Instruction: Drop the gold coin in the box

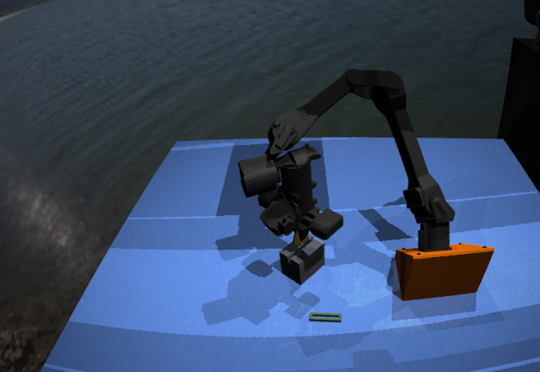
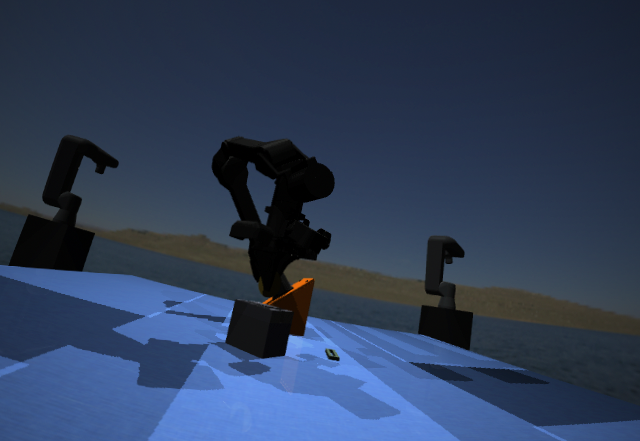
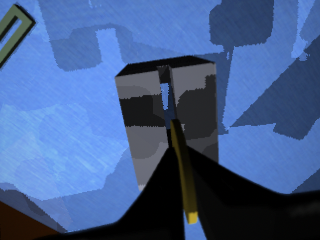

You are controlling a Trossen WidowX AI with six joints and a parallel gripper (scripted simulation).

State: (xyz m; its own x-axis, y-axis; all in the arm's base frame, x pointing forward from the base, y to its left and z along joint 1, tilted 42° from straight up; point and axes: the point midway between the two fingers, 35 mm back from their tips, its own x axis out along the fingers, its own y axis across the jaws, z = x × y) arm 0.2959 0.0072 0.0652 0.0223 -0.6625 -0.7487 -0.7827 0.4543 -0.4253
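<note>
Now: gripper tip 1 cm below the gold coin.
</note>
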